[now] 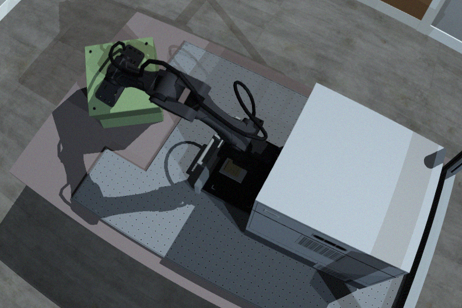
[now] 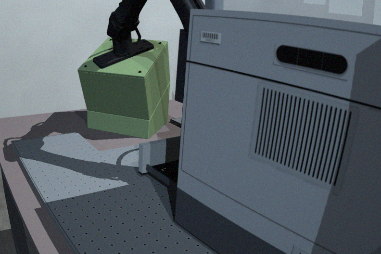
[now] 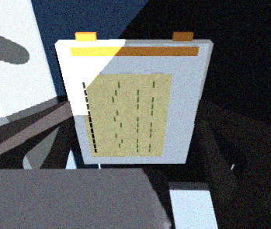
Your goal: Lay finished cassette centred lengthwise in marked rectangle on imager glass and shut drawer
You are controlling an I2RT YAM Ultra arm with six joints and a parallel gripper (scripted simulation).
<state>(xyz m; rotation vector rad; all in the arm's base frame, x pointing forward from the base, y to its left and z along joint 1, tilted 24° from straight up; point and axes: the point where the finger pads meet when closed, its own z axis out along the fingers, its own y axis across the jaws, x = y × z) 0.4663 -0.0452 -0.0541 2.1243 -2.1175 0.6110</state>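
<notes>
Right now my hand is 4 cm short of the imager drawer and 3 cm above it. Also, from my hand: cassette FINISHED (right at my hand).
</notes>
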